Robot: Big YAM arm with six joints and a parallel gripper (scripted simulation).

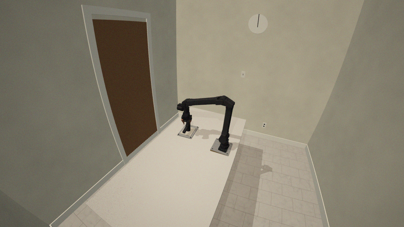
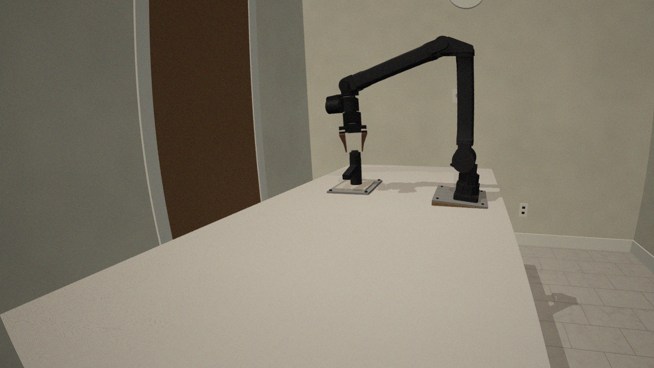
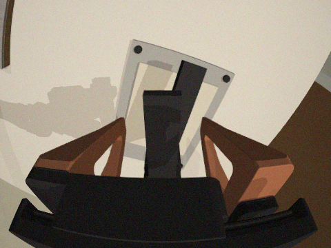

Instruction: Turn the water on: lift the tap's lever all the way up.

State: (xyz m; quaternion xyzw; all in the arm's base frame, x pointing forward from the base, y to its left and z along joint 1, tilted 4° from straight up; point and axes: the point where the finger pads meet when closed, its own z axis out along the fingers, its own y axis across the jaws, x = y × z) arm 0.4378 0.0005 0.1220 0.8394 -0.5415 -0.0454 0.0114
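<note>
The lever lies 30 mm to the right of my hand, 20 mm below it and 10 mm ahead of it. Round my hand: black tap 70 mm below, 60 mm to the right, 30 mm ahead.
</note>
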